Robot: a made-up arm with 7 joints.
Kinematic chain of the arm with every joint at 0, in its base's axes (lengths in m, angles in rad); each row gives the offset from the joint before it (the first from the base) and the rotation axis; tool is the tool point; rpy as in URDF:
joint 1: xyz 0.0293 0.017 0.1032 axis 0 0.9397 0.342
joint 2: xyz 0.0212 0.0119 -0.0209 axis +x
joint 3: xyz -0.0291 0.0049 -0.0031 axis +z
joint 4: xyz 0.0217 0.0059 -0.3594 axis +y
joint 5: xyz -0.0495 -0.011 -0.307 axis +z
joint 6: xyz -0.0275 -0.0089 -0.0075 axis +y
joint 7: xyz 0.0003 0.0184 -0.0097 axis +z
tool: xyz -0.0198 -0.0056 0.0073 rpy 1.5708 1.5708 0
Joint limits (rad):
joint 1: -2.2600..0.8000
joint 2: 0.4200..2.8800
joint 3: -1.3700..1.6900
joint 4: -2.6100..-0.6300
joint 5: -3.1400..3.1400
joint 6: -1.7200..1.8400
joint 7: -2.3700..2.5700
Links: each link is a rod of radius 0.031 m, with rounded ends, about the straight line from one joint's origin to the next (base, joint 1, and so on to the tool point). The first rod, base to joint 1, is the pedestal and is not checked.
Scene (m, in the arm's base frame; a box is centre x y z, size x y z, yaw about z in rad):
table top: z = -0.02
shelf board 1: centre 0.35 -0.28 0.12 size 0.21 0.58 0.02 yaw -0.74
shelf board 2: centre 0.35 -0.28 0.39 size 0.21 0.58 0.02 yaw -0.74
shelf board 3: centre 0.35 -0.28 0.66 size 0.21 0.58 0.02 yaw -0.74
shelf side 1: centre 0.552 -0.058 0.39 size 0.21 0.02 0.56 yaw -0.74
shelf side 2: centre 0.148 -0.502 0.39 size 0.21 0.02 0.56 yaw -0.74
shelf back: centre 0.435 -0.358 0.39 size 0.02 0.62 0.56 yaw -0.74
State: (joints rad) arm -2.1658 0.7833 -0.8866 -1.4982 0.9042 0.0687 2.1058
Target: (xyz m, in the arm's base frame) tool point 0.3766 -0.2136 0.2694
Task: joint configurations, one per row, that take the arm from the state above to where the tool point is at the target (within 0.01 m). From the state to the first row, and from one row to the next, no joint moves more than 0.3 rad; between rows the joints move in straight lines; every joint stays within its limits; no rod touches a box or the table.
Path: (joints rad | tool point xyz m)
1: -2.1571 0.9800 -0.7895 -1.7247 0.9138 0.0523 2.1094 | 0.2967 -0.1187 0.5259
2: -2.1485 1.1767 -0.6924 -1.9513 0.9234 0.0359 2.1130 | 0.2227 -0.0587 0.5142
3: -2.0558 1.1800 -0.7654 -2.1618 0.9333 0.0303 2.1088 | 0.2386 -0.0806 0.4338
4: -1.9630 1.1833 -0.8384 -2.3724 0.9433 0.0247 2.1046 | 0.2416 -0.0876 0.3501
5: -1.8703 1.1866 -0.9115 -2.5829 0.9533 0.0191 2.1004 | 0.2298 -0.0795 0.2694
6: -1.8673 0.9739 -1.0095 -2.2900 0.9412 0.0357 2.0942 | 0.3053 -0.1440 0.2835
7: -1.8642 0.7612 -1.1076 -1.9971 0.9291 0.0523 2.0880 | 0.3766 -0.2136 0.2694

